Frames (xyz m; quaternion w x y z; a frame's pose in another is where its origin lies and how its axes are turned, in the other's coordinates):
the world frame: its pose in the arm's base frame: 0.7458 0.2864 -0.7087 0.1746 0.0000 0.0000 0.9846
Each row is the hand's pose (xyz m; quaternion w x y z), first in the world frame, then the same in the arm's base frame.
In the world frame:
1: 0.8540 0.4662 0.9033 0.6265 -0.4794 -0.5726 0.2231
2: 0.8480 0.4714 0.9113 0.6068 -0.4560 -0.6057 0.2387
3: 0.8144 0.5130 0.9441 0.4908 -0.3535 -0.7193 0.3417
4: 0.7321 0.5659 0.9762 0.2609 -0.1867 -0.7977 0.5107
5: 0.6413 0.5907 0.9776 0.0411 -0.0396 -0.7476 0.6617
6: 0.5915 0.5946 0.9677 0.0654 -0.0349 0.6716 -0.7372
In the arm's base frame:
1: -0.2164 0.1423 0.1946 0.1103 -0.4801 0.5720 -0.6558
2: -0.2126 0.1353 0.2026 0.1291 -0.5168 0.5548 -0.6392
3: -0.1953 0.0847 0.2354 0.2508 -0.6465 0.4737 -0.5429
4: -0.1362 0.0067 0.2675 0.4573 -0.7528 0.3231 -0.3461
5: -0.0595 -0.0478 0.2689 0.6444 -0.7292 0.1695 -0.1560
6: -0.0141 -0.0686 0.2590 0.7373 -0.6674 0.0829 -0.0643

